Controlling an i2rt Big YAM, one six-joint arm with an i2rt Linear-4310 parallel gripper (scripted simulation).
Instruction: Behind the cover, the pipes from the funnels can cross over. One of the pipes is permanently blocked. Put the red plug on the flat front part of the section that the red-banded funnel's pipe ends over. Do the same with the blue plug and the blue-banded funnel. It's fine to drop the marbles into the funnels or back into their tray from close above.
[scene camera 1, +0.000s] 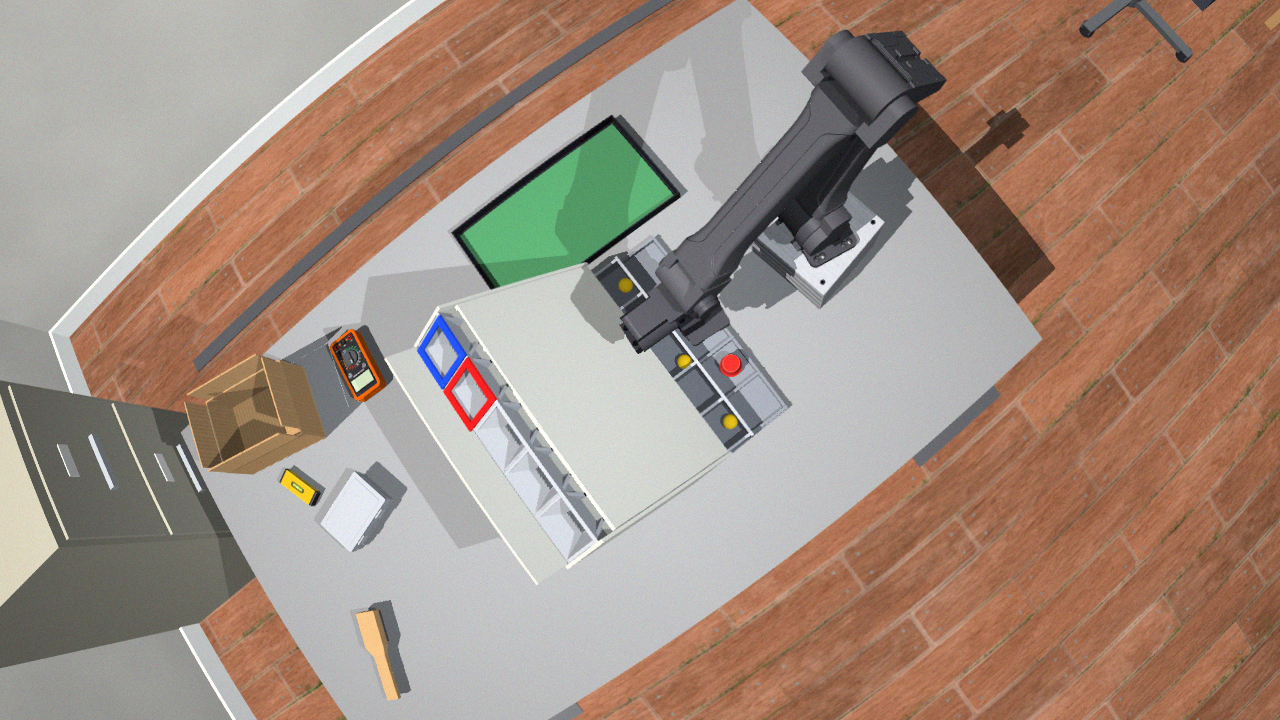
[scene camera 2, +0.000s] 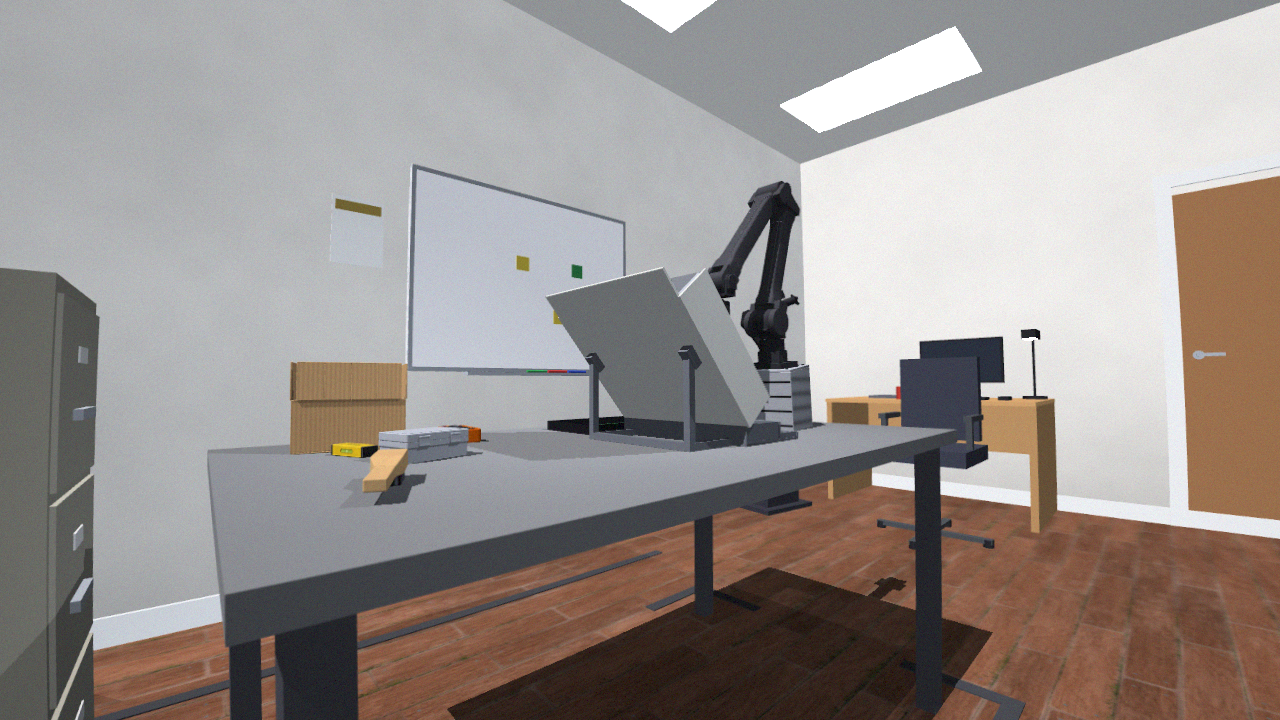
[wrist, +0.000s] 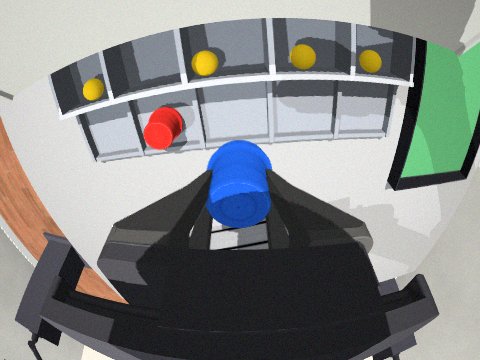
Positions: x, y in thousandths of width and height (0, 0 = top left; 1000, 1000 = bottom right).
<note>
In view: my gripper (scene camera 1: 544, 441), a green tray (scene camera 1: 446, 291), a multimeter (scene camera 1: 283, 522), a cardboard box (scene camera 1: 190, 577), a yellow level (scene camera 1: 226, 666), a wooden brush (scene camera 1: 290, 866) and a grey case (scene camera 1: 279, 709).
The green tray shows as well in scene camera 2 (scene camera 2: 454, 592) and in the wrist view (wrist: 911, 429). The cardboard box is seen too in scene camera 2 (scene camera 2: 268, 566). The wooden brush also shows in scene camera 2 (scene camera 2: 301, 647). The wrist view misses the multimeter: it is out of frame. The wrist view misses the cardboard box: it is out of frame.
</note>
